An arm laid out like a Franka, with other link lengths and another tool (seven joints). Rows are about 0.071 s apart.
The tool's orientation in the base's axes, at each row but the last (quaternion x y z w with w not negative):
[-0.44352, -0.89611, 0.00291, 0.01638]
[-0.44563, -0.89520, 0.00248, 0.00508]
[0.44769, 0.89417, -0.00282, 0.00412]
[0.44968, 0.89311, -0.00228, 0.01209]
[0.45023, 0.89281, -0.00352, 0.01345]
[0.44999, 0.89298, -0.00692, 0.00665]
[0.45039, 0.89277, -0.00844, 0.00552]
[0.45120, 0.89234, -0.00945, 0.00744]
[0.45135, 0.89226, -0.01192, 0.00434]
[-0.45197, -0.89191, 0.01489, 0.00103]
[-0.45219, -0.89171, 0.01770, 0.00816]
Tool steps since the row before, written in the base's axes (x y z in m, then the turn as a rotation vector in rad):
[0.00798, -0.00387, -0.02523, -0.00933, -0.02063, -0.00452]
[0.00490, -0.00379, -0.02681, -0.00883, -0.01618, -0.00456]
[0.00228, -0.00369, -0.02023, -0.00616, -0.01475, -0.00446]
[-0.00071, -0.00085, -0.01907, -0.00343, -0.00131, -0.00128]
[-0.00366, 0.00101, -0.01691, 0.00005, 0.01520, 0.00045]
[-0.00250, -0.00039, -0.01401, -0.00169, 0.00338, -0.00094]
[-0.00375, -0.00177, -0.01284, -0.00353, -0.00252, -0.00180]
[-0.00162, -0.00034, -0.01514, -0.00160, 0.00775, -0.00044]
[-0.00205, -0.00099, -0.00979, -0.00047, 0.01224, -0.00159]
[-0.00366, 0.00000, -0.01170, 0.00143, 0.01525, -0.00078]
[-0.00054, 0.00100, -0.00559, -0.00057, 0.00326, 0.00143]
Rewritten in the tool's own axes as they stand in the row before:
[-0.00859, 0.00449, 0.02493, -0.01087, -0.01984, 0.00462]
[-0.00616, 0.00187, 0.02675, -0.00762, -0.01676, 0.00466]
[-0.00412, -0.00036, 0.02027, -0.00807, -0.01376, 0.00456]
[0.00019, -0.00121, 0.01906, 0.00102, -0.00354, 0.00123]
[0.00345, -0.00244, 0.01681, 0.01218, 0.00908, -0.00073]
[0.00143, -0.00215, 0.01400, 0.00374, 0.00066, 0.00087]
[0.00103, -0.00394, 0.01286, 0.00010, -0.00432, 0.00184]
[0.00102, -0.00135, 0.01514, 0.00720, 0.00331, 0.00025]
[0.00060, -0.00207, 0.00982, 0.01017, 0.00690, 0.00128]
[0.00230, -0.00263, 0.01175, 0.01146, 0.01019, 0.00037]
[0.00113, 0.00037, 0.00558, 0.00296, 0.00141, -0.00149]

